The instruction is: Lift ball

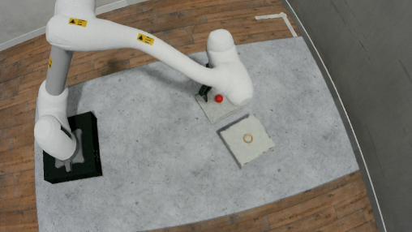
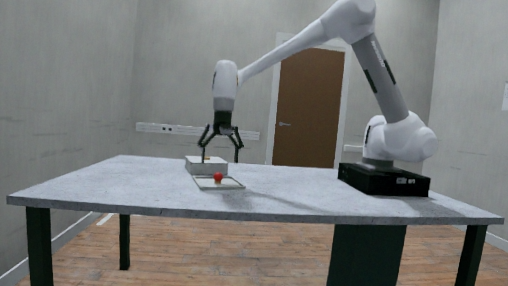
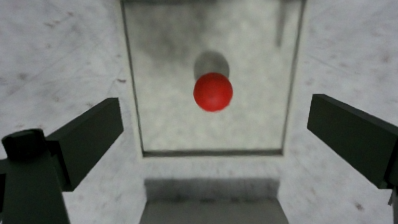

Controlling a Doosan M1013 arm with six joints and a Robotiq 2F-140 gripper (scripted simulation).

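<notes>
My gripper is now 7 cm above the red ball. From my hand the other things lie so: ring stand 25 cm to the right, 7 cm ahead, 5 cm below; thin pale plate 9 cm below.
</notes>
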